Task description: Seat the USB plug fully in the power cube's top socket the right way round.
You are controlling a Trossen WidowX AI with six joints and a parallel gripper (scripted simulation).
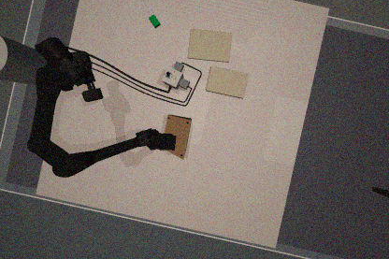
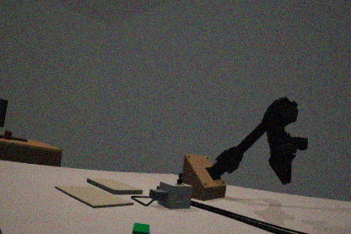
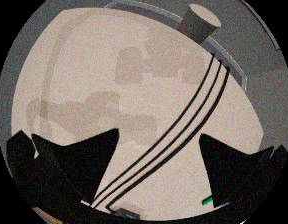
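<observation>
Now: gripper tip 32 cm to the left of the dark USB plug, 8 cm short of it and 3 cm above it. The rest, counted from my gripper tip: green block: 36 cm ahead, 20 cm to the right, 11 cm below.
</observation>
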